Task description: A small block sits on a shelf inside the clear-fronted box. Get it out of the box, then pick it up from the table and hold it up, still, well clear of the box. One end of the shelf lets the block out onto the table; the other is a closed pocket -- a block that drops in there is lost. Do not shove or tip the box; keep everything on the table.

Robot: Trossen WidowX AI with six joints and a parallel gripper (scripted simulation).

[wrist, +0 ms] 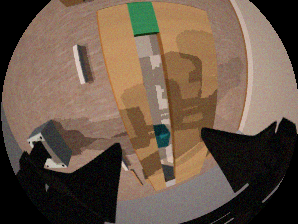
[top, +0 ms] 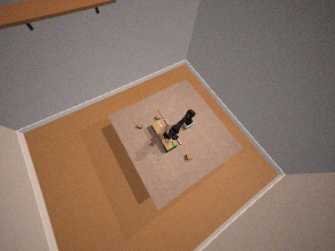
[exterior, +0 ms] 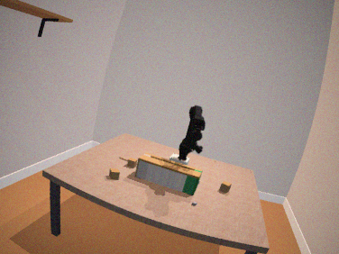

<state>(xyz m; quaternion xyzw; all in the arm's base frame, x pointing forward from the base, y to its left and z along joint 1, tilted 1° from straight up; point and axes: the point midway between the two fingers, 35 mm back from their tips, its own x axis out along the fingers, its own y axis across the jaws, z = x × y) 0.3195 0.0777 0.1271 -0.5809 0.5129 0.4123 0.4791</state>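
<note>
Now: the box 10 cm below my gripper tip and 4 cm to the right of it. From my gripper tip the other things lie so: tiny pale piece 21 cm ahead, 19 cm to the left, 16 cm below; then thin stick 37 cm to the right, 16 cm below, 6 cm behind.
</note>
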